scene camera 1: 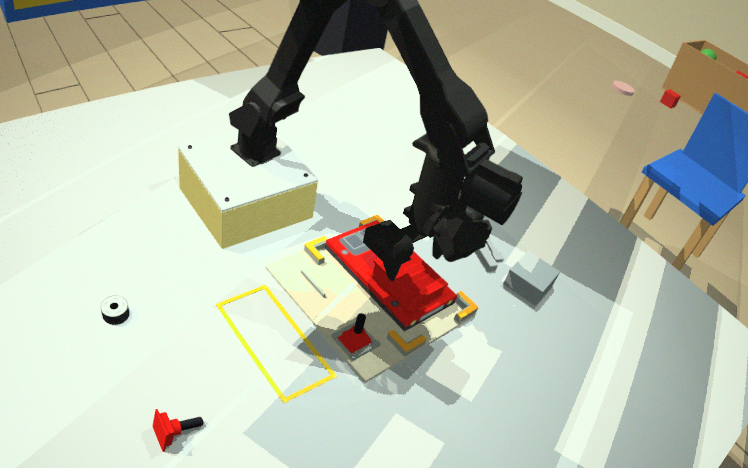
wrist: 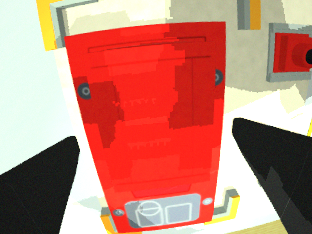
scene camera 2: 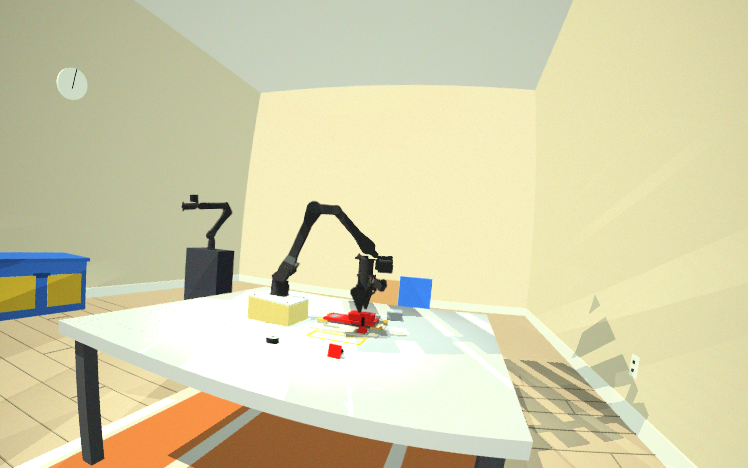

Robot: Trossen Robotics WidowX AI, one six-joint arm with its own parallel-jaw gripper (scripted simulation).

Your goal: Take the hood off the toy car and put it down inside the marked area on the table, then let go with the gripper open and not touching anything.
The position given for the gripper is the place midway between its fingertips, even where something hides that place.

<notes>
The gripper (scene camera 1: 413, 268) is open, holding nothing.
The gripper shows as well in the wrist view (wrist: 156, 134) and in scene camera 2 (scene camera 2: 362, 311).
</notes>
